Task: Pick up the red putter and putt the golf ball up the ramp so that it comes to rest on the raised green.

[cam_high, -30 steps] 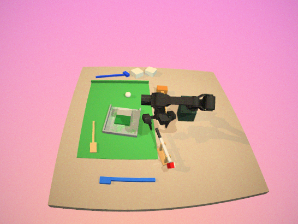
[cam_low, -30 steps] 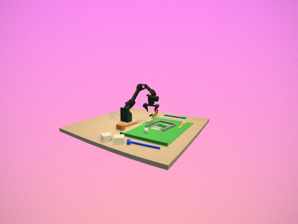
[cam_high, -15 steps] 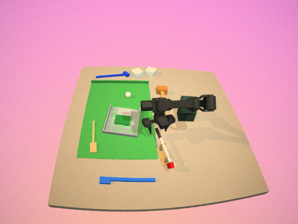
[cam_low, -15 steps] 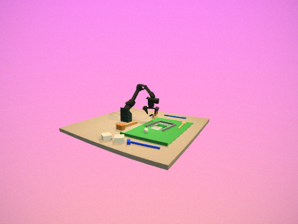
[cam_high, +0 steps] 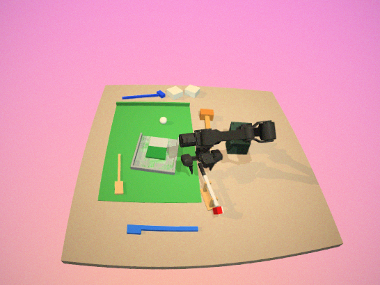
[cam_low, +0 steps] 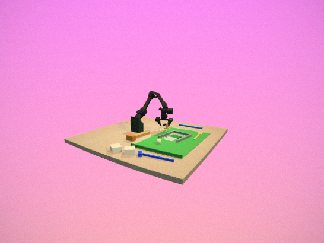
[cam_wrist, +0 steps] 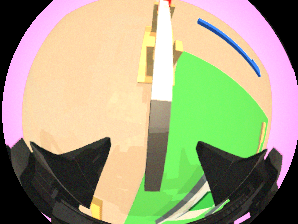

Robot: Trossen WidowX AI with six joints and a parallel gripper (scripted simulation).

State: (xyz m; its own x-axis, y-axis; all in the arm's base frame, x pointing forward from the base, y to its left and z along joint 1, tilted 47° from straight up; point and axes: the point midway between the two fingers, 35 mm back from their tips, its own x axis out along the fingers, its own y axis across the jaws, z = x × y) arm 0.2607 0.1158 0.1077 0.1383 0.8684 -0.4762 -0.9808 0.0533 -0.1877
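Right now my gripper tip is 110 mm to the right of the red putter, 20 mm past it and 10 mm below it. The rest, counted from my gripper tip: white golf ball 420 mm to the right, 130 mm ahead, 20 mm below.
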